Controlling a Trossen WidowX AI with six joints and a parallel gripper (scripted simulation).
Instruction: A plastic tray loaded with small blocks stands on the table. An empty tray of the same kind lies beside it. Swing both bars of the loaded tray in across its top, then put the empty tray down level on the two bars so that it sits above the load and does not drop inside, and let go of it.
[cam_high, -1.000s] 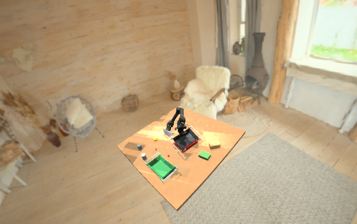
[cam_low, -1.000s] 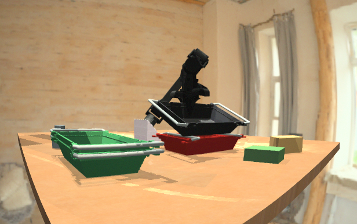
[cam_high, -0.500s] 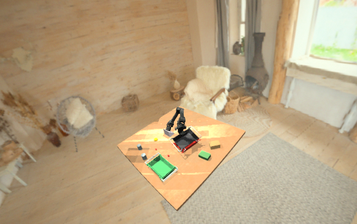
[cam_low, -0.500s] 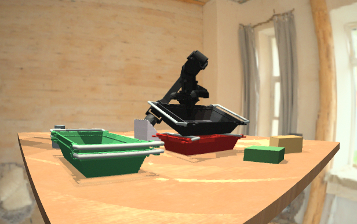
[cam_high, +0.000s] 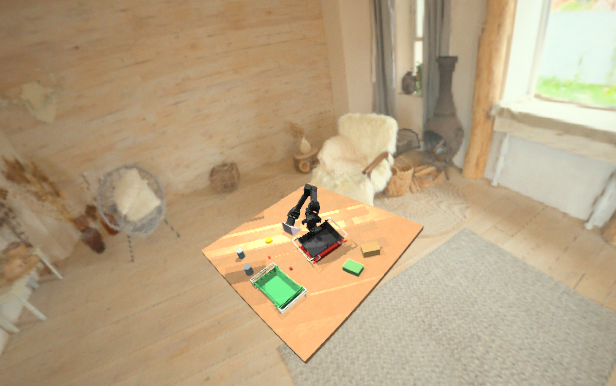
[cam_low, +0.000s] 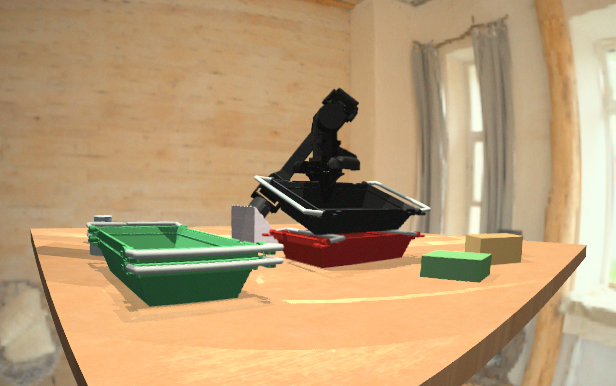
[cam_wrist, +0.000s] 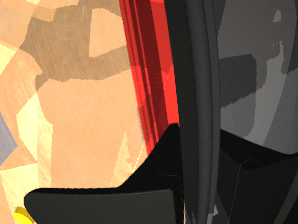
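The black tray is 80 mm ahead of my gripper tip, 20 mm to the right of it and 10 mm above it. Round my gripper tip: tan block: 370 mm ahead, 170 mm to the left, 90 mm below; green block: 360 mm ahead, 100 mm below, 30 mm to the right.
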